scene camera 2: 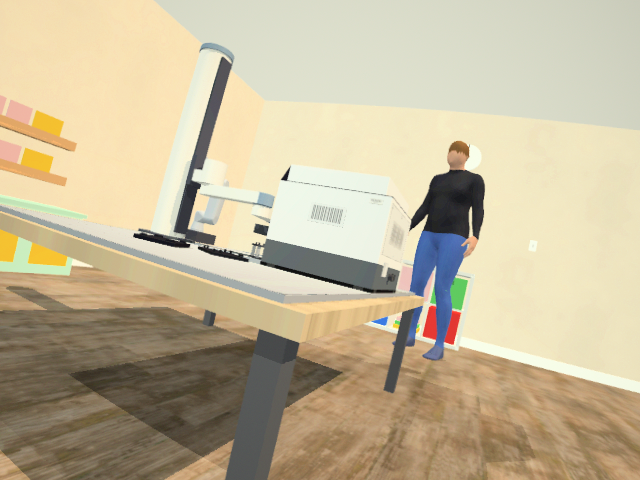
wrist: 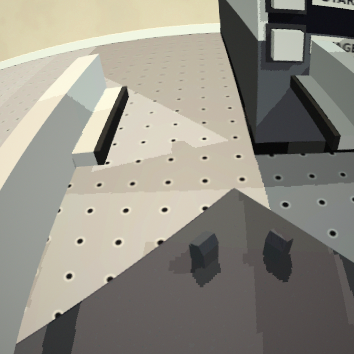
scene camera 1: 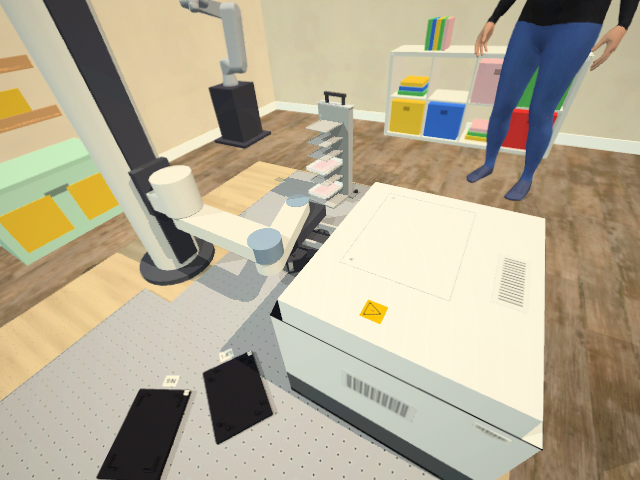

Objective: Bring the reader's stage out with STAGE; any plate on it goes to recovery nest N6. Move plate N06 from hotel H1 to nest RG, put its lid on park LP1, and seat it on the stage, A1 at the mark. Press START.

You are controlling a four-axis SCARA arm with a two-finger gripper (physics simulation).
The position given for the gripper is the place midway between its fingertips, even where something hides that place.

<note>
The gripper (scene camera 1: pixel 347 243) carries nothing. Further things: an STAGE button (wrist: pixel 286 44).
</note>
